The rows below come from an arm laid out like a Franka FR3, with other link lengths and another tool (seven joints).
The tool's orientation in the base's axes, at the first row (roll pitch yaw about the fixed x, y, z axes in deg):
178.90 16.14 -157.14
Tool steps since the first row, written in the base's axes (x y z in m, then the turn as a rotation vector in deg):
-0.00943 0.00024 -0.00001 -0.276 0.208 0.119
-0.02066 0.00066 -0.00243 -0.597 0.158 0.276
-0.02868 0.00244 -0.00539 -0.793 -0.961 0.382
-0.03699 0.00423 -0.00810 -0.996 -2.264 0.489
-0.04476 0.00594 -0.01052 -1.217 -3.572 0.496
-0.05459 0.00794 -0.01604 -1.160 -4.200 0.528
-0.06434 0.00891 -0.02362 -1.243 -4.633 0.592
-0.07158 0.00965 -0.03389 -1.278 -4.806 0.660
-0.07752 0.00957 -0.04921 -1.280 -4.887 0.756
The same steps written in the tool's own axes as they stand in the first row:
0.00826 0.00393 -0.00230 0.134 0.302 -0.157
0.01872 0.00869 -0.00272 0.393 0.385 -0.394
0.02597 0.01342 -0.00165 0.954 -0.564 -0.685
0.03341 0.01829 -0.00089 1.591 -1.680 -1.002
0.04033 0.02287 -0.00028 2.272 -2.796 -1.228
0.04982 0.02847 0.00283 2.447 -3.395 -1.323
0.06019 0.03306 0.00781 2.665 -3.759 -1.460
0.06918 0.03640 0.01596 2.741 -3.903 -1.556
0.07872 0.03838 0.02919 2.746 -3.975 -1.658

